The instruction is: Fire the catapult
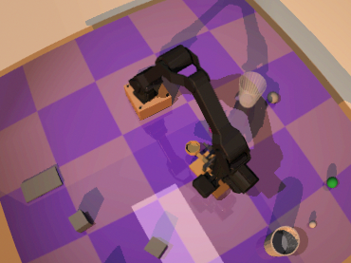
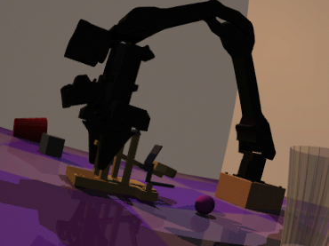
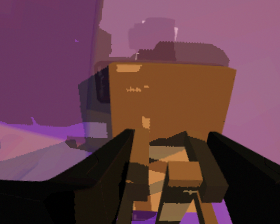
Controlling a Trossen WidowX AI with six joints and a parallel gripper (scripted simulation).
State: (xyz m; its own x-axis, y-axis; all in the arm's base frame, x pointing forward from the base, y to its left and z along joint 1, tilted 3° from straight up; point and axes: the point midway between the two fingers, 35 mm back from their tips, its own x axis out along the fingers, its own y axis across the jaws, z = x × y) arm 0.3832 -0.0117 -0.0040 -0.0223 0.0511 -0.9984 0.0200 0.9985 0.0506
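Right now the purple ball is 15 cm behind my gripper tip, 11 cm to the left of it and 2 cm below it. The rest, counted from my gripper tip: white mug: 29 cm ahead; then pale ball: 33 cm ahead, 13 cm to the left, 2 cm below; then catapult: 6 cm behind, 2 cm to the left, 2 cm above.
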